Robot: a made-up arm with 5 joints.
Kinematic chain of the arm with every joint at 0, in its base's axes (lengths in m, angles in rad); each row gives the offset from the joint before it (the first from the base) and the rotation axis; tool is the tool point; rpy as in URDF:
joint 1: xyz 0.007 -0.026 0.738 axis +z
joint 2: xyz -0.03 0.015 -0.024 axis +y
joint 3: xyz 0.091 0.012 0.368 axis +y
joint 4: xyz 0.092 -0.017 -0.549 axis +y
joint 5: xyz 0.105 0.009 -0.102 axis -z
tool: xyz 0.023 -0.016 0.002 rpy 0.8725 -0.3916 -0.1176
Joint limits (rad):
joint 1: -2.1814..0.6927
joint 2: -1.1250..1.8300
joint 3: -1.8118..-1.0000
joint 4: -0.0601..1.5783
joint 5: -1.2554..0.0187
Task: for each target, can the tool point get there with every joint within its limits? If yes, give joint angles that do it. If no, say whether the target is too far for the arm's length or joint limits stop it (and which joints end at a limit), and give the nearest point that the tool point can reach.
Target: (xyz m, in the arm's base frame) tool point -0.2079 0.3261 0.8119
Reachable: no: joint limits stop it (at a limit: joint 1, joint 3, joint 4, joint 5) | nearest point 0.3009 0.2645 1.1972 | short by 0.641 m
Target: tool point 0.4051 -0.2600 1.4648
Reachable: yes | joints -0.5516 -0.5505 -1.4499 0.8620 -0.2555
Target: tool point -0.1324 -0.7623 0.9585
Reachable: yes | joints -1.7651 0.0133 -1.3833 1.3927 -0.1008
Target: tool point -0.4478 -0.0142 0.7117
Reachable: no: joint limits stop it (at a limit: joint 1, joint 3, joint 4, joint 5) | nearest point -0.3492 -0.5395 0.7086 | short by 0.534 m
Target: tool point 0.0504 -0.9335 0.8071
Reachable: yes | joints -1.5344 0.4584 -1.6100 0.8551 -0.2938
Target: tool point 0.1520 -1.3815 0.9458
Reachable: no: too far | nearest point 0.1096 -0.9854 0.8795 | short by 0.404 m
